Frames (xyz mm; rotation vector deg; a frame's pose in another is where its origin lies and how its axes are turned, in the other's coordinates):
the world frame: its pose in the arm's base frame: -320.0 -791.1 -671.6 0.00 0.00 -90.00
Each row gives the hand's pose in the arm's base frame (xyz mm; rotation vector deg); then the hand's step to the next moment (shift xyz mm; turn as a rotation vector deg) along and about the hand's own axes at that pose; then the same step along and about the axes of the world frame.
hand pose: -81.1 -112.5 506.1 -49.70 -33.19 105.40
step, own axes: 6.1 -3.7 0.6 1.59 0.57 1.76
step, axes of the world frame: -7.1 0.1 1.1 -1.21 -2.11 0.22
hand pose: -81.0 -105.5 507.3 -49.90 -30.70 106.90
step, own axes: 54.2 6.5 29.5 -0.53 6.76 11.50
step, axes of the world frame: -46.4 -41.1 -3.5 3.28 -12.59 2.99
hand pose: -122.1 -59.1 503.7 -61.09 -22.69 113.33
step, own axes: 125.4 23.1 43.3 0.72 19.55 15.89
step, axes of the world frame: -89.8 -83.3 -55.9 9.54 -23.16 -2.81
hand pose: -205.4 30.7 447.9 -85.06 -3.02 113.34
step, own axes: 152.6 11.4 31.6 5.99 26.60 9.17
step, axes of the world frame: -80.9 -54.6 -122.0 14.63 -21.39 -12.48
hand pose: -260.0 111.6 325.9 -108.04 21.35 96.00
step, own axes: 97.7 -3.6 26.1 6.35 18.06 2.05
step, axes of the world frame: -34.7 -2.4 -95.0 12.01 -10.76 -10.52
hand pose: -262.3 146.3 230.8 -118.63 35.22 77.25
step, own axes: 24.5 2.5 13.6 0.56 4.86 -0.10
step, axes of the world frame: -6.1 -1.2 -27.4 3.61 -2.91 -1.57
